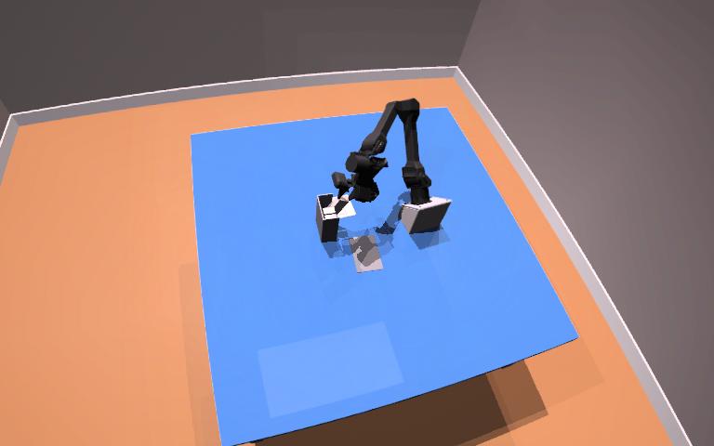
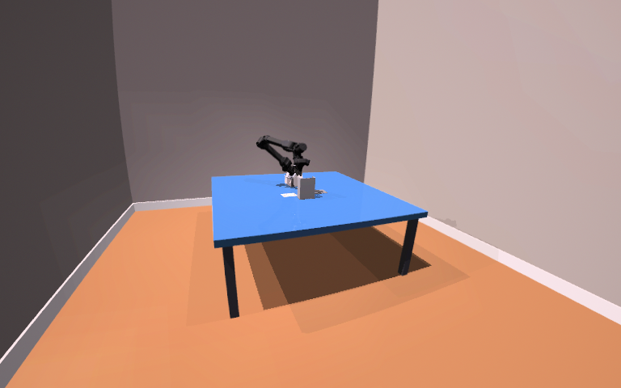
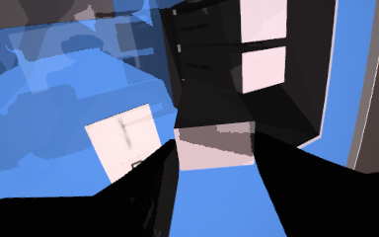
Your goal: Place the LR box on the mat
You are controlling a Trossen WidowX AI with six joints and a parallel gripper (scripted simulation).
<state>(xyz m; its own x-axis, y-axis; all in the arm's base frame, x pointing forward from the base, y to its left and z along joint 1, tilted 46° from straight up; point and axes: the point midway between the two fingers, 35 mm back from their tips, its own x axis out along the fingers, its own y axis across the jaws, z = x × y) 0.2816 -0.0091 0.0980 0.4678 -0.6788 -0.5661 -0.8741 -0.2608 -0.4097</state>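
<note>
Right now the white box is 2 cm ahead of my gripper tip, 1 cm to the right of it and 5 cm below it. From my gripper tip the other things lie so: flat white piece (4 cm behind, 6 cm to the right, 14 cm below); then grey mat (4 cm behind, 17 cm to the left, 14 cm below).
</note>
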